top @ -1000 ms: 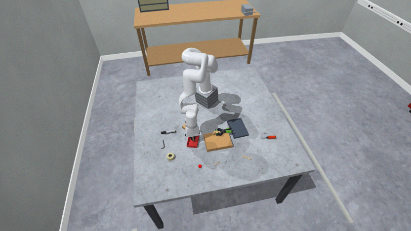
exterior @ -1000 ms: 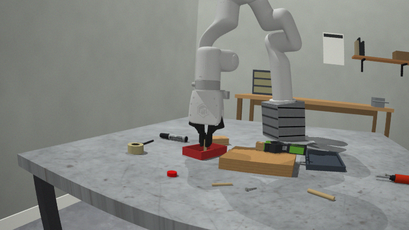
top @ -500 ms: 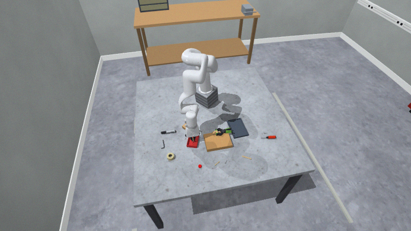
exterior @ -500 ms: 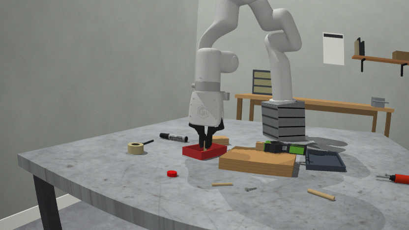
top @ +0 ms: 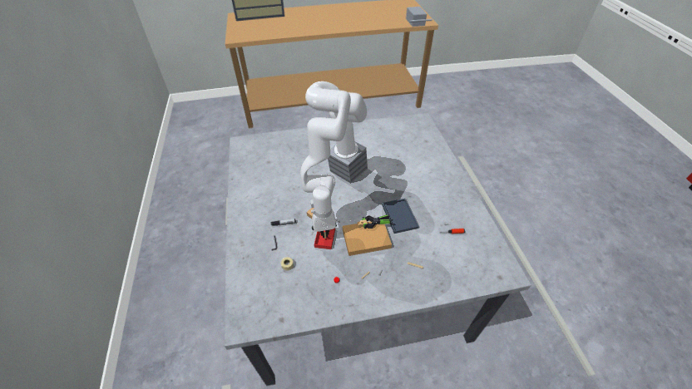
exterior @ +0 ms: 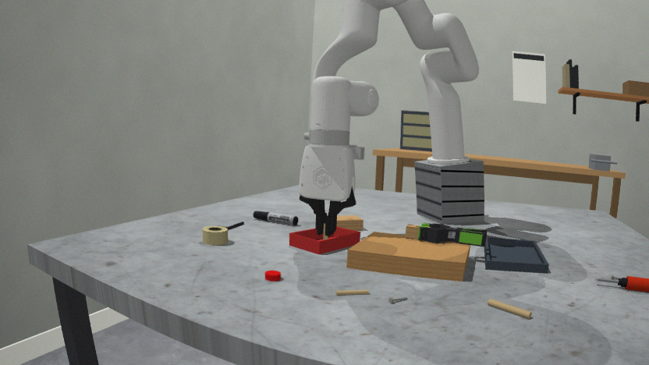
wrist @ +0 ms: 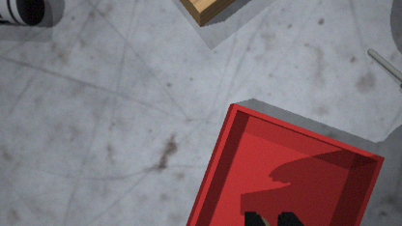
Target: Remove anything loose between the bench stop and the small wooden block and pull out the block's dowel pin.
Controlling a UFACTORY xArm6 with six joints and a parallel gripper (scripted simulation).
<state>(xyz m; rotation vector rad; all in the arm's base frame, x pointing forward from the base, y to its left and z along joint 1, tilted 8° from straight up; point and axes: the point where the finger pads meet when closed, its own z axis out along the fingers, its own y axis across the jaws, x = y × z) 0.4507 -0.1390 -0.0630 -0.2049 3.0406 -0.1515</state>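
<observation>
The dowel pin lies 2 cm below my hand. Also, from my hand: red tray 4 cm below; bench board 19 cm to the left, 2 cm below, 2 cm ahead; wooden block 18 cm to the left, 4 cm behind.
</observation>
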